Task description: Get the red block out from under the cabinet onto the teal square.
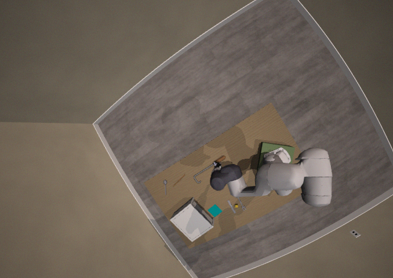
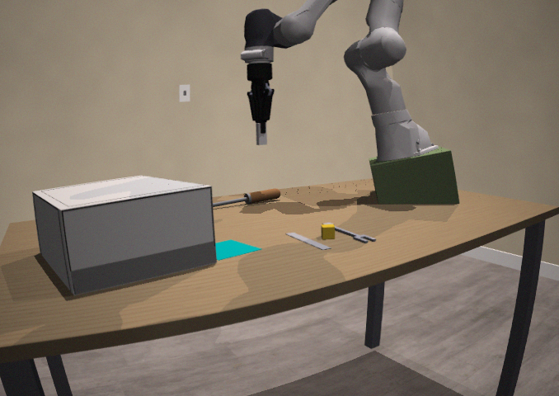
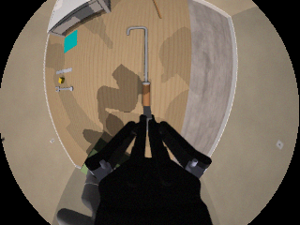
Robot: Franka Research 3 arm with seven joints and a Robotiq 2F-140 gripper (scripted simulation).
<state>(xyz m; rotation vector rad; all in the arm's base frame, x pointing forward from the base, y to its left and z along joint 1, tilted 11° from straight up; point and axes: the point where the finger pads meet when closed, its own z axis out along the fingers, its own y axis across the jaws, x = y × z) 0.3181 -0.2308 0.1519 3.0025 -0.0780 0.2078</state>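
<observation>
Now: the hooked tool 190 mm below my hand, 130 mm ahead of it and 30 mm to the left of it. The rest, counted from my hand: thin wooden stick: 440 mm ahead, 200 mm below, 60 mm to the right; then yellow cube: 450 mm to the left, 190 mm below, 130 mm ahead; then forked tool: 450 mm to the left, 200 mm below, 80 mm ahead.
</observation>
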